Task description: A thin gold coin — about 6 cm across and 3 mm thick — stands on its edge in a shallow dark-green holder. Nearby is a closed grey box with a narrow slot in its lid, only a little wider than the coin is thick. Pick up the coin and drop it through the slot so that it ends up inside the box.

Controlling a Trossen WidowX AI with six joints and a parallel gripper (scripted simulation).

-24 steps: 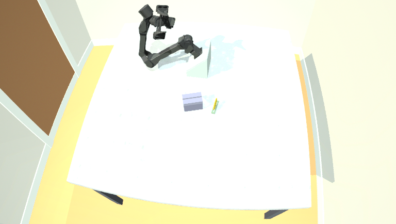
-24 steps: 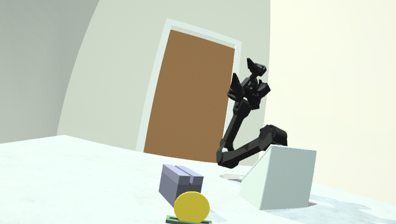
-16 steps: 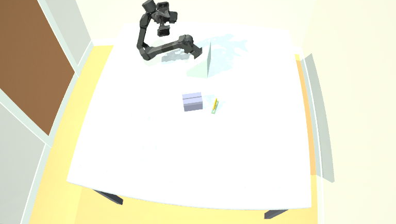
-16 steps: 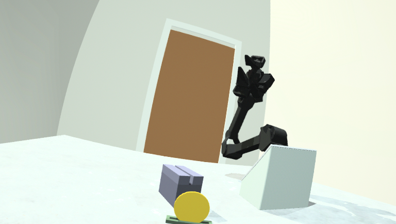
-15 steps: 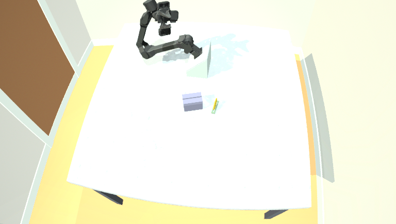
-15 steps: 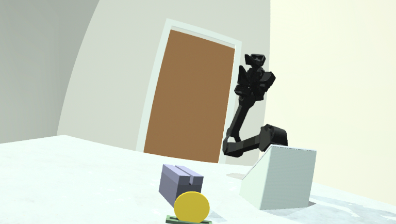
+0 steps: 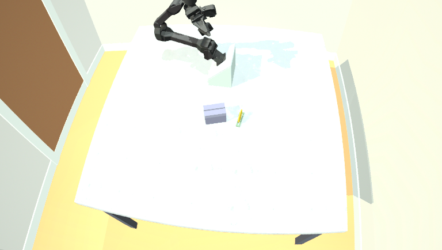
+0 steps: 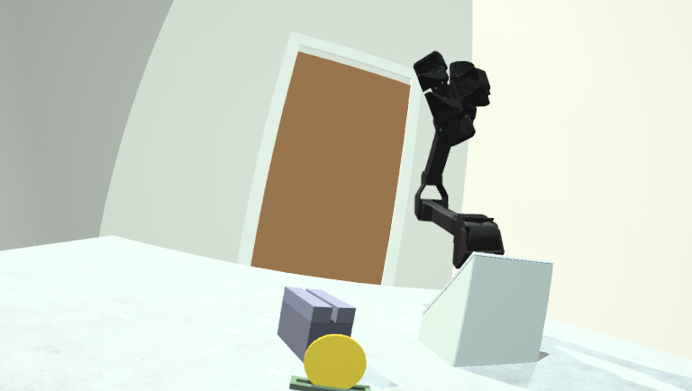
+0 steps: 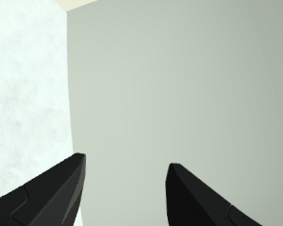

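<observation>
The coin lies 400 mm below my gripper tip, 130 mm to the left of it and 130 mm ahead of it.
</observation>
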